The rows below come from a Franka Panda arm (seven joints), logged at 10 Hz.
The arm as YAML. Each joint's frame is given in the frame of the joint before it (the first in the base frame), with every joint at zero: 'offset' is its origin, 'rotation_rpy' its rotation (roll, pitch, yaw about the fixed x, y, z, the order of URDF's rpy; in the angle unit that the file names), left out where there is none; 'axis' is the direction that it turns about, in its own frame. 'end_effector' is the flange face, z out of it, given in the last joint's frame.
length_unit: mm
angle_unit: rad
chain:
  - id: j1
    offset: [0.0, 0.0, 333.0]
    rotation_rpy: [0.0, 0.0, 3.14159]
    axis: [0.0, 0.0, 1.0]
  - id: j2
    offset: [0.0, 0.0, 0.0]
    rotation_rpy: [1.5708, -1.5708, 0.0]
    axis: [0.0, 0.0, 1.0]
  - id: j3
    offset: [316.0, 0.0, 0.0]
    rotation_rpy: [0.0, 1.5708, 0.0]
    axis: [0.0, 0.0, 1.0]
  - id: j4
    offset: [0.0, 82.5, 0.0]
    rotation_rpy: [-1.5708, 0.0, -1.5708]
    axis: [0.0, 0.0, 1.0]
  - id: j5
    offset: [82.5, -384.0, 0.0]
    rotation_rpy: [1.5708, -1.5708, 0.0]
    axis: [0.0, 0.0, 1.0]
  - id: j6
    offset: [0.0, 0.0, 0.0]
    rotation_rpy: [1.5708, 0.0, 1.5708]
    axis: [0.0, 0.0, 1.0]
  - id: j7
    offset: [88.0, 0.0, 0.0]
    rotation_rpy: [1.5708, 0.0, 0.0]
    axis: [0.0, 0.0, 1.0]
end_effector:
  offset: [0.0, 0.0, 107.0]
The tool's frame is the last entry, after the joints.
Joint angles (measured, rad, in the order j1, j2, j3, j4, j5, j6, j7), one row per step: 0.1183 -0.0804 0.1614 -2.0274 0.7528 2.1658 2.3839; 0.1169 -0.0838 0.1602 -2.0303 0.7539 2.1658 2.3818; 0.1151 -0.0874 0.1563 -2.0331 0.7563 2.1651 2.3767; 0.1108 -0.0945 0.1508 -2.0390 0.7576 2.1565 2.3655; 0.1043 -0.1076 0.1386 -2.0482 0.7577 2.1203 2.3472; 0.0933 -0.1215 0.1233 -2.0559 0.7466 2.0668 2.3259; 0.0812 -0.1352 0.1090 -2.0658 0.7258 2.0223 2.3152; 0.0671 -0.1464 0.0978 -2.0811 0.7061 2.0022 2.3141; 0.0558 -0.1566 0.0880 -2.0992 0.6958 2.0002 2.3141; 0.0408 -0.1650 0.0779 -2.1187 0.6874 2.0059 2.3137; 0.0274 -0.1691 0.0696 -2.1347 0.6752 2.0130 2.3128; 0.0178 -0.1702 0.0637 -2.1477 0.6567 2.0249 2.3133
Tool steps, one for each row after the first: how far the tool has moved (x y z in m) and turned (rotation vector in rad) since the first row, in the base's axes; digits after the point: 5 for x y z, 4 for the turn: -0.00052 -0.00156 0.00044 0.0004 -0.0016 -0.0014; -0.00058 -0.00469 0.00104 0.0019 -0.0045 -0.0036; -0.00174 -0.00971 0.00138 0.0017 -0.0057 0.0001; -0.00562 -0.01788 0.00129 0.0020 0.0071 0.0183; -0.01025 -0.02920 0.00086 -0.0050 0.0270 0.0460; -0.01476 -0.04162 -0.00043 -0.0199 0.0480 0.0627; -0.01770 -0.05507 -0.00403 -0.0358 0.0647 0.0570; -0.01986 -0.06702 -0.00796 -0.0450 0.0733 0.0405; -0.02105 -0.08134 -0.01291 -0.0530 0.0793 0.0152; -0.02162 -0.09396 -0.01841 -0.0647 0.0844 -0.0057; -0.02166 -0.10387 -0.02384 -0.0831 0.0859 -0.0219
